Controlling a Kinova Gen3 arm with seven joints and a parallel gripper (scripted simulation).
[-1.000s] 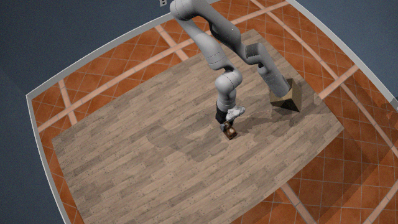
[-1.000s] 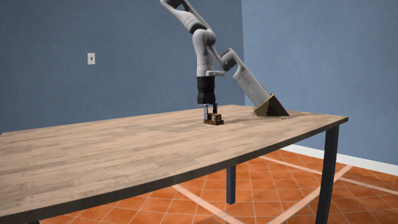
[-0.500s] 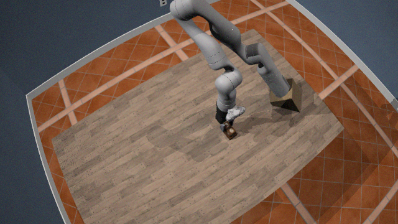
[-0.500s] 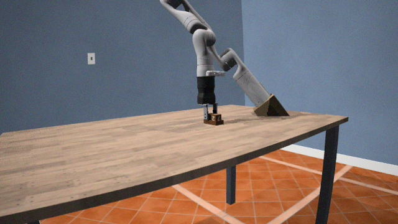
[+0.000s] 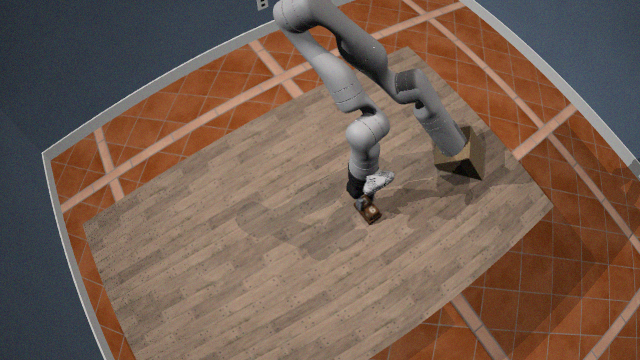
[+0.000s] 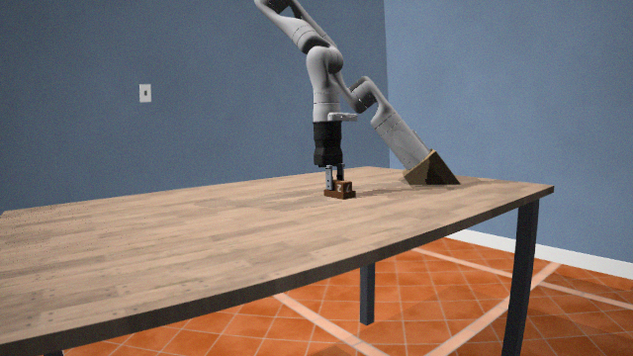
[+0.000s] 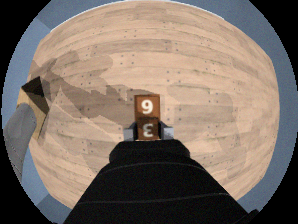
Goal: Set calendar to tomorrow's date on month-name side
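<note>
The dark brown calendar tray lies 30 mm below my hand and 20 mm to the left of it.
</note>
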